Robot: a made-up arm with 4 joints. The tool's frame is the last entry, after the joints. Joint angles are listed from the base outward.
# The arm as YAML. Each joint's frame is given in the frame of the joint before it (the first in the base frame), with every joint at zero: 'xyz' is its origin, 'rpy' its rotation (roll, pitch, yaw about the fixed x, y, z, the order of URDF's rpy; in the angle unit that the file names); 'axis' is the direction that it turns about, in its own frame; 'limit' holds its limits. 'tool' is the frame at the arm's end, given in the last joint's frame.
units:
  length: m
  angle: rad
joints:
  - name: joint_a
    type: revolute
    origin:
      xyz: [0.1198, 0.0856, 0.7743]
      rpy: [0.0, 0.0, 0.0]
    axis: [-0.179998, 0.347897, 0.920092]
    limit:
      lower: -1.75
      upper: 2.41
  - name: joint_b
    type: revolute
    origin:
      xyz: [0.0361, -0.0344, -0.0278]
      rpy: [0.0, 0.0, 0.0]
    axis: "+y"
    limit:
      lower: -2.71
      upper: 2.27
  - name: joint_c
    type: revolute
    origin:
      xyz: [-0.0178, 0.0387, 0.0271]
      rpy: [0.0, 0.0, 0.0]
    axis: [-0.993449, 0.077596, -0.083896]
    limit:
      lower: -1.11
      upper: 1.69
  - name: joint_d
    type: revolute
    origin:
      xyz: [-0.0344, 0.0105, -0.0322]
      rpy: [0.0, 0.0, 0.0]
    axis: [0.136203, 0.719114, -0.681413]
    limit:
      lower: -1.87
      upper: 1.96
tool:
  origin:
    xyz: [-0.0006, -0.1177, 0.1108]
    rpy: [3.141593, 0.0, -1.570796]
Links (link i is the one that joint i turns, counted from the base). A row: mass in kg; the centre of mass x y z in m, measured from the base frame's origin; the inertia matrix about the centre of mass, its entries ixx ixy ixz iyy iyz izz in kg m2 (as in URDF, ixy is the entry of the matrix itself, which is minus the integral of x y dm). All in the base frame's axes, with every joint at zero. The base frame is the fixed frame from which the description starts. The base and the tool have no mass.
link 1: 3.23; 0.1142 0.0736 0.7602; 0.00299 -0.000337 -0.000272 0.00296 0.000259 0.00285
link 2: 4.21; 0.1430 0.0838 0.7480; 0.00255 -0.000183 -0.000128 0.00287 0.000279 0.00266
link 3: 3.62; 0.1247 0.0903 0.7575; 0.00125 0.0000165 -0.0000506 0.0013 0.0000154 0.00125
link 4: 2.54; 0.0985 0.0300 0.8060; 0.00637 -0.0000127 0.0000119 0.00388 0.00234 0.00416
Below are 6 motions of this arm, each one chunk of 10 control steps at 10 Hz.
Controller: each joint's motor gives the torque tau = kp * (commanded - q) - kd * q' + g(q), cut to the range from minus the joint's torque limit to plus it. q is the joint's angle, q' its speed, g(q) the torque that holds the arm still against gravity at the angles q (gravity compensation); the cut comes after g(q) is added. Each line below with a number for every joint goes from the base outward.
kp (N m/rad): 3.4 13 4.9 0.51
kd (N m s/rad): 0.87 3 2 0.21
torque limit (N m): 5.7 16 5.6 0.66
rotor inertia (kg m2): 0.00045 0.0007 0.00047 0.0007
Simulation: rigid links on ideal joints. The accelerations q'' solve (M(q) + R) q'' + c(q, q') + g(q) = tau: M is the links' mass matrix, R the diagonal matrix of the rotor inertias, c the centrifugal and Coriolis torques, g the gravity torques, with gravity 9.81 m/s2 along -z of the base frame. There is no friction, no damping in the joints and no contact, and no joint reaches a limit. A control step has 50 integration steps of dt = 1/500 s. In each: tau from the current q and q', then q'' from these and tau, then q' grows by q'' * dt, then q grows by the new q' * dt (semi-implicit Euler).
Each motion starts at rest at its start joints. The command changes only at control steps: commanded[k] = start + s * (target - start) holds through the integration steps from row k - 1 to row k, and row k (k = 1, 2, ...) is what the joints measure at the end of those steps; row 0 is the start. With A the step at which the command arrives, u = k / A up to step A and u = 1 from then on. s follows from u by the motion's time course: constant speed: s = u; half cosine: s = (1 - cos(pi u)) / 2; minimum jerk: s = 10 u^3 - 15 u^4 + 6 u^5; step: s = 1 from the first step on.
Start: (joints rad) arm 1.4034 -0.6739 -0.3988 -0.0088
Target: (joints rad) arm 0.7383 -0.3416 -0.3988 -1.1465
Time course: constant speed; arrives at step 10
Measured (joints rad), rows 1 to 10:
1: 1.3859 -0.6622 -0.4000 -0.0310
2: 1.3511 -0.6428 -0.4005 -0.0735
3: 1.3050 -0.6186 -0.4006 -0.1320
4: 1.2515 -0.5911 -0.4004 -0.2028
5: 1.1933 -0.5616 -0.4001 -0.2832
6: 1.1321 -0.5308 -0.3999 -0.3710
7: 1.0690 -0.4992 -0.3996 -0.4646
8: 1.0046 -0.4669 -0.3993 -0.5627
9: 0.9395 -0.4344 -0.3991 -0.6643
10: 0.8738 -0.4016 -0.3989 -0.7686

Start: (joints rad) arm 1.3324 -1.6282 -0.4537 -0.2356
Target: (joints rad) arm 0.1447 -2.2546 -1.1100 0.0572
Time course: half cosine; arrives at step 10
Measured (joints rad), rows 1 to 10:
1: 1.3243 -1.6334 -0.4573 -0.2336
2: 1.2936 -1.6521 -0.4704 -0.2270
3: 1.2310 -1.6885 -0.4966 -0.2146
4: 1.1350 -1.7431 -0.5368 -0.1963
5: 1.0103 -1.8130 -0.5904 -0.1726
6: 0.8660 -1.8927 -0.6545 -0.1447
7: 0.7140 -1.9756 -0.7247 -0.1142
8: 0.5669 -2.0540 -0.7956 -0.0835
9: 0.4370 -2.1207 -0.8611 -0.0552
10: 0.3355 -2.1694 -0.9153 -0.0319

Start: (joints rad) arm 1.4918 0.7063 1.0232 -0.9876
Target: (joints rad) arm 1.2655 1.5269 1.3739 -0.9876
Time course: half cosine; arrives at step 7
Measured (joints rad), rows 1 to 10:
1: 1.4873 0.7195 1.0268 -0.9885
2: 1.4728 0.7668 1.0399 -0.9903
3: 1.4480 0.8553 1.0655 -0.9918
4: 1.4155 0.9780 1.1028 -0.9923
5: 1.3799 1.1171 1.1474 -0.9914
6: 1.3468 1.2492 1.1928 -0.9892
7: 1.3217 1.3504 1.2321 -0.9865
8: 1.3051 1.4158 1.2629 -0.9846
9: 1.2937 1.4569 1.2870 -0.9841
10: 1.2855 1.4828 1.3060 -0.9843

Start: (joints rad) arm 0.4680 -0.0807 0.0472 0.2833
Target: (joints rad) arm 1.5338 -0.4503 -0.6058 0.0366
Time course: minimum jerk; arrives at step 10
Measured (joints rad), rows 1 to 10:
1: 0.4705 -0.0818 0.0461 0.2829
2: 0.4872 -0.0892 0.0386 0.2805
3: 0.5326 -0.1078 0.0184 0.2734
4: 0.6152 -0.1402 -0.0191 0.2597
5: 0.7341 -0.1850 -0.0744 0.2390
6: 0.8791 -0.2378 -0.1439 0.2124
7: 1.0339 -0.2919 -0.2210 0.1829
8: 1.1790 -0.3405 -0.2970 0.1539
9: 1.2976 -0.3782 -0.3644 0.1288
10: 1.3819 -0.4038 -0.4187 0.1091

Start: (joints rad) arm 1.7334 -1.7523 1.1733 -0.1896
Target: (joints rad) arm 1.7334 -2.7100 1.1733 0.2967
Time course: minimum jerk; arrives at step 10
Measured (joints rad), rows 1 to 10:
1: 1.7338 -1.7550 1.1733 -0.1888
2: 1.7359 -1.7723 1.1734 -0.1835
3: 1.7395 -1.8181 1.1735 -0.1686
4: 1.7434 -1.8994 1.1735 -0.1407
5: 1.7463 -2.0142 1.1733 -0.0992
6: 1.7469 -2.1513 1.1731 -0.0468
7: 1.7444 -2.2937 1.1729 0.0114
8: 1.7387 -2.4230 1.1727 0.0688
9: 1.7310 -2.5246 1.1725 0.1196
10: 1.7243 -2.5935 1.1723 0.1603

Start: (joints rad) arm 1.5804 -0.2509 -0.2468 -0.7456
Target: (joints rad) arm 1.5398 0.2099 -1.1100 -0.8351
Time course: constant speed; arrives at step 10
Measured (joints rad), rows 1 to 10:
1: 1.5775 -0.2349 -0.2649 -0.7493
2: 1.5750 -0.2081 -0.2979 -0.7536
3: 1.5727 -0.1743 -0.3426 -0.7584
4: 1.5704 -0.1361 -0.3965 -0.7639
5: 1.5678 -0.0951 -0.4575 -0.7698
6: 1.5650 -0.0523 -0.5241 -0.7762
7: 1.5619 -0.0084 -0.5951 -0.7830
8: 1.5585 0.0363 -0.6694 -0.7902
9: 1.5549 0.0814 -0.7465 -0.7976
10: 1.5510 0.1268 -0.8256 -0.8053

